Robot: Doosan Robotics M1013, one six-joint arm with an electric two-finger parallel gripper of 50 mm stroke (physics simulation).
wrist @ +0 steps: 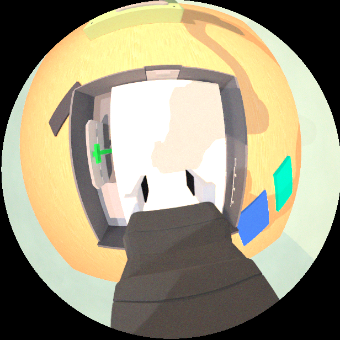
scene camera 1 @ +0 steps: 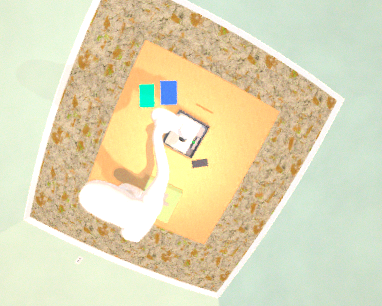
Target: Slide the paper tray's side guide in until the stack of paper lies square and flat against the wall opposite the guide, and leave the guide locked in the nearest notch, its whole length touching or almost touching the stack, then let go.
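The dark grey paper tray holds a white stack of paper. In the wrist view the stack's right edge lies close along the right wall; any small gap there is hard to tell. The side guide, a pale upright plate with a green cross-shaped handle, stands near the left wall. A strip of tray floor shows between guide and stack. My gripper is open and empty, with its fingertips over the near part of the stack, right of the guide. Its height is hard to tell.
A dark flat block lies outside the tray's guide side. Blue and turquoise blocks lie off the opposite side. A thin brown stick and a yellow-green plate are farther away.
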